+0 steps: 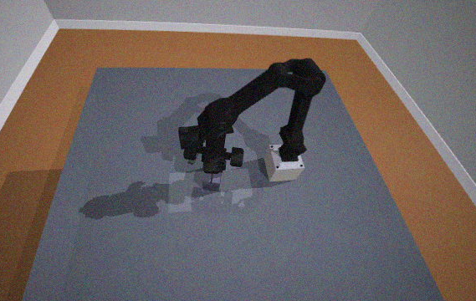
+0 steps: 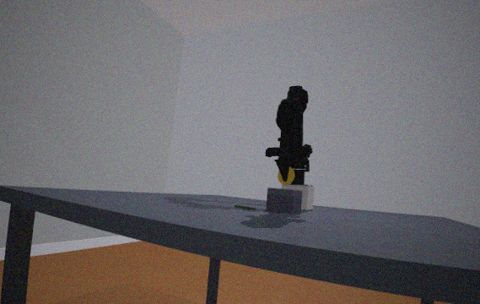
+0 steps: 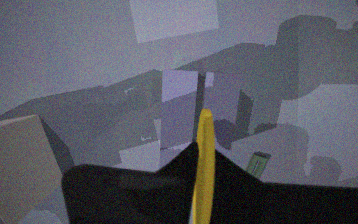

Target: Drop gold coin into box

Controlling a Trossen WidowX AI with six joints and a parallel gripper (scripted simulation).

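The gold coin lies 20 mm above my gripper tip.
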